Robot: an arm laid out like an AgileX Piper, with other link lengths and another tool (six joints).
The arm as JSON. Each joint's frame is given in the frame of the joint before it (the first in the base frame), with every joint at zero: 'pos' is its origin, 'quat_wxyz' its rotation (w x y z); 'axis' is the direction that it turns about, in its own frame. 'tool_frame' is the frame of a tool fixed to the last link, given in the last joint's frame.
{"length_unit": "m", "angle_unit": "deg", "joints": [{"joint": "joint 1", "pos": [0.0, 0.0, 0.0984], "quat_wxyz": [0.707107, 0.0, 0.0, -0.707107], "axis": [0.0, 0.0, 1.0]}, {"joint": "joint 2", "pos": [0.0, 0.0, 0.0], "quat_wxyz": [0.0, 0.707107, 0.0, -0.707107], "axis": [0.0, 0.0, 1.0]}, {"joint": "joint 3", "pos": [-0.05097, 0.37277, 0.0], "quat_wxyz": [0.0, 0.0, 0.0, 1.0], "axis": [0.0, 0.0, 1.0]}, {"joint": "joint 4", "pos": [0.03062, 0.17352, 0.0], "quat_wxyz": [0.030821, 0.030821, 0.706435, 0.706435], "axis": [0.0, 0.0, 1.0]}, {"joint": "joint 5", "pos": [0.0, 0.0, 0.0], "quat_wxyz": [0.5, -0.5, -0.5, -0.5], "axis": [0.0, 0.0, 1.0]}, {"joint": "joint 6", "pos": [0.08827, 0.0, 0.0], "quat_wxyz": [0.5, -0.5, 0.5, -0.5], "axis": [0.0, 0.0, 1.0]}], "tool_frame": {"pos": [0.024, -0.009, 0.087], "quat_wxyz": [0.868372, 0.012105, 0.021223, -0.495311]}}
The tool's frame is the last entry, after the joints.
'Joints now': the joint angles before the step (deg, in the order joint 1, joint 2, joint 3, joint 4, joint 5, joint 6). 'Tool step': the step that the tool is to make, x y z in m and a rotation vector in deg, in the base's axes. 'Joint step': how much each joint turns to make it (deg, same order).
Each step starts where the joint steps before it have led.
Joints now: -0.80 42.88 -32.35 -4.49 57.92 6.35
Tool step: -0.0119 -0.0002 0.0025 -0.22 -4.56 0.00
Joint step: -0.01 -4.63 0.00 -0.15 0.07 -0.01
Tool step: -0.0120 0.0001 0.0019 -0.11 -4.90 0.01
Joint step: 0.00 -4.78 0.02 -0.04 -0.14 0.00
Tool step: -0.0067 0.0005 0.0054 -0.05 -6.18 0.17
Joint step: 0.03 -4.16 -0.01 0.03 -2.01 0.03
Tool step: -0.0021 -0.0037 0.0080 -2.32 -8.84 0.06
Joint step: -0.02 -4.20 1.51 -2.30 -6.19 0.24
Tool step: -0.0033 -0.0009 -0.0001 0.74 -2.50 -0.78
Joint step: 0.01 -1.75 0.71 -0.35 -1.33 1.46
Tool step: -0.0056 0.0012 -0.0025 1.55 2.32 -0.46
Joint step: -0.02 -0.14 -1.49 1.14 4.03 0.38
